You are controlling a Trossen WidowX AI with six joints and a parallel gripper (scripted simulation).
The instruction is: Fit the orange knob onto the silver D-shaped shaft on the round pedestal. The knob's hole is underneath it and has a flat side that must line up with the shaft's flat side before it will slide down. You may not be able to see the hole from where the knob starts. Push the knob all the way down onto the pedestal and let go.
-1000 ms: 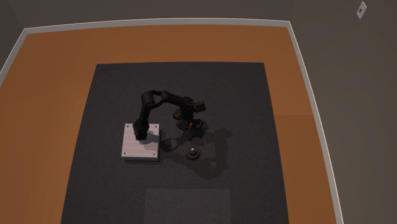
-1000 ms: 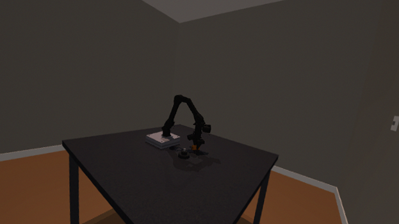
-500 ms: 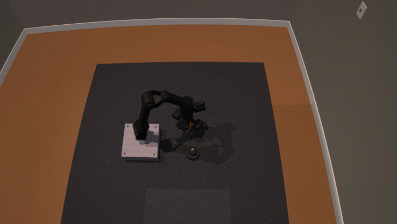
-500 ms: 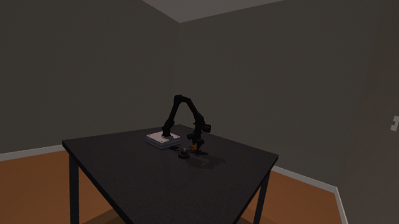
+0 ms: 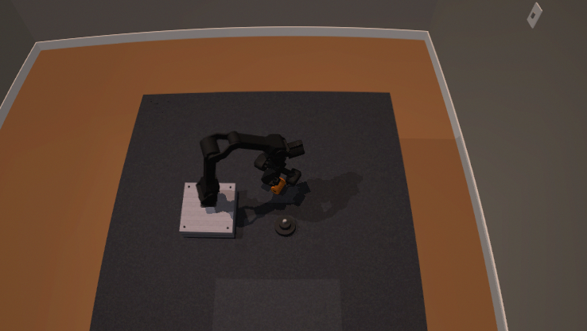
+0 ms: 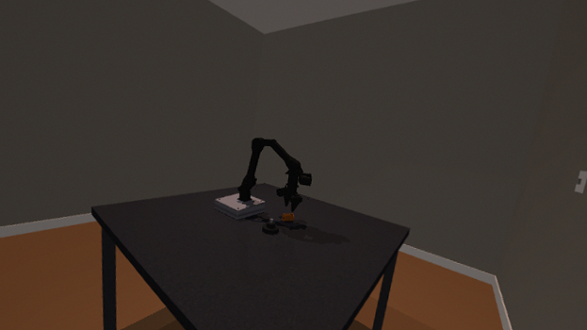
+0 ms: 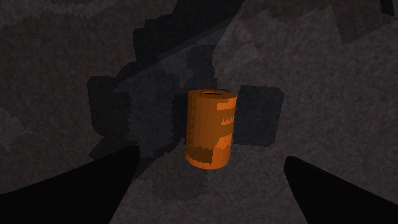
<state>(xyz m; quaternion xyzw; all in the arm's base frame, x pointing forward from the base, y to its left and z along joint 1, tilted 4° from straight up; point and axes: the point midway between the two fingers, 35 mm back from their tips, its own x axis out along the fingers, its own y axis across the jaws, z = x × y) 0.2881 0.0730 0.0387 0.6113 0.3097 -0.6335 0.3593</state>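
Now: gripper tip 5 cm above the orange knob, 1 cm to the right of it and 1 cm short of it. The rest, counted from my gripper tip: round pedestal with shaft 18 cm to the right, 4 cm below, 2 cm ahead.
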